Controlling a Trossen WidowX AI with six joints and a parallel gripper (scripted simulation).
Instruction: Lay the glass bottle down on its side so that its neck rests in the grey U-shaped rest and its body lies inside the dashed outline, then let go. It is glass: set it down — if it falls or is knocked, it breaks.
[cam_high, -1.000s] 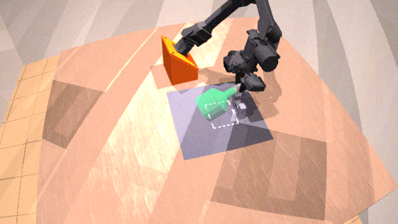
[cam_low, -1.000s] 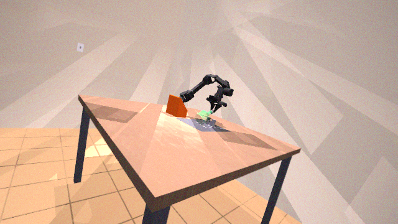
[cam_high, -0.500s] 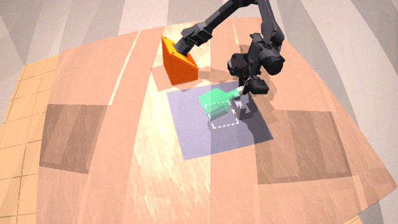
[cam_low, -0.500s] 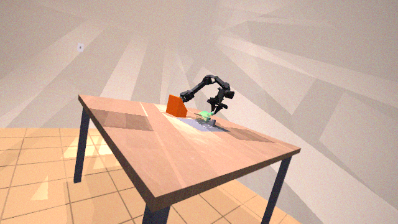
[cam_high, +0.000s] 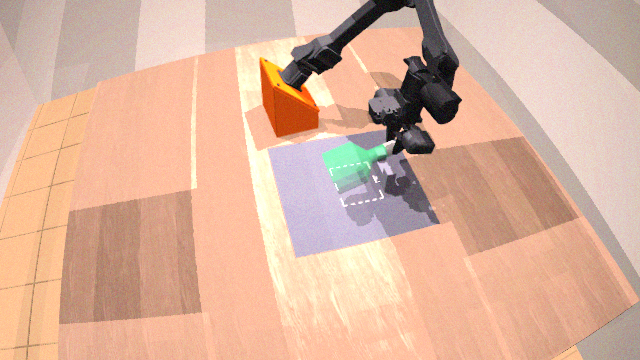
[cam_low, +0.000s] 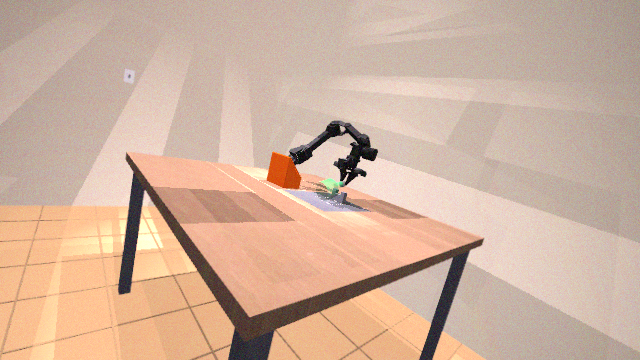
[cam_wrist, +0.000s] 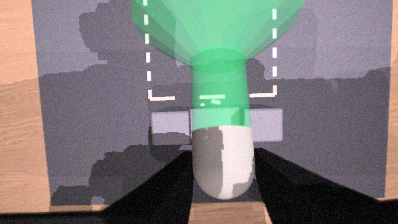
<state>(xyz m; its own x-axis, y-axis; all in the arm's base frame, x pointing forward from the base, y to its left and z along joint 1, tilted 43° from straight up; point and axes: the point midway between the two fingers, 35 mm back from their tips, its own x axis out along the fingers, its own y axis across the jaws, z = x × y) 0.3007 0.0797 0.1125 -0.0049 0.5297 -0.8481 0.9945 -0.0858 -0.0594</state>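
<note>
My gripper tip is now 5 cm to the left of the green glass bottle, 1 cm past it and 1 cm above it. From my gripper tip the other things lie so: grey-blue mat: 9 cm to the right, 9 cm below, 1 cm behind.
</note>
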